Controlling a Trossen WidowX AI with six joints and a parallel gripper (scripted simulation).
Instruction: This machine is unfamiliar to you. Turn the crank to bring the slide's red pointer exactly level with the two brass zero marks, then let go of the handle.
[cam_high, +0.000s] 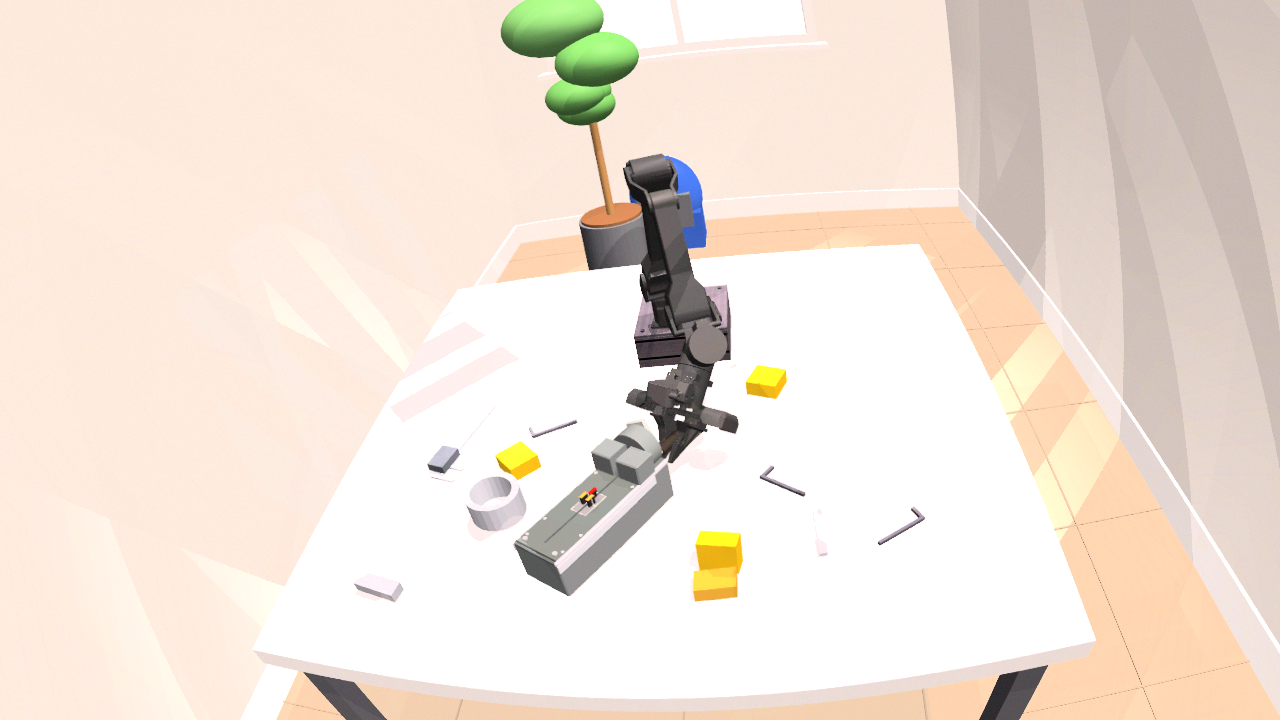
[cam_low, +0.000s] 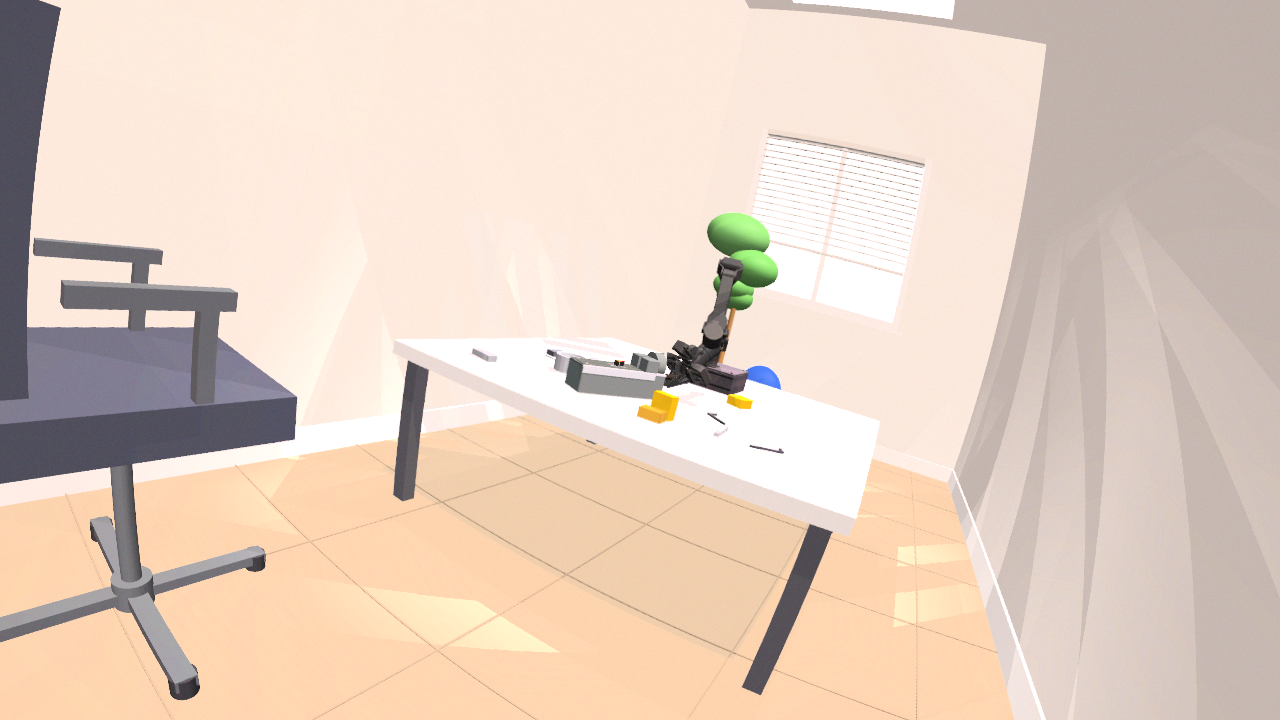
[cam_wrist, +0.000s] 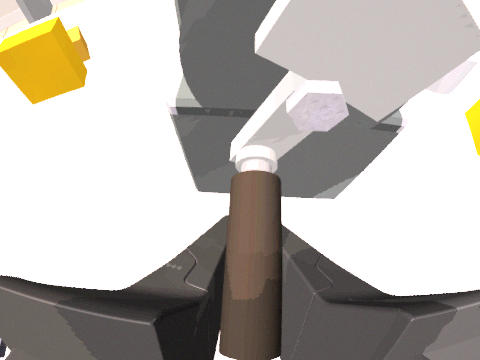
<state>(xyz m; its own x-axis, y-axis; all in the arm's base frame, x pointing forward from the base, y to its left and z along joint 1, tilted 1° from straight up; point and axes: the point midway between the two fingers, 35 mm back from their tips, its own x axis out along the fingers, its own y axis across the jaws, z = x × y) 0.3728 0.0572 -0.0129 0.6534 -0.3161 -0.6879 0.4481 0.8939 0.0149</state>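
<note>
Right now my gripper tip is 3 cm below the brown crank handle, 2 cm past it and 1 cm to the right of it. From my gripper tip the other things lie so: red pointer 13 cm ahead, 8 cm to the right, 5 cm above.
</note>
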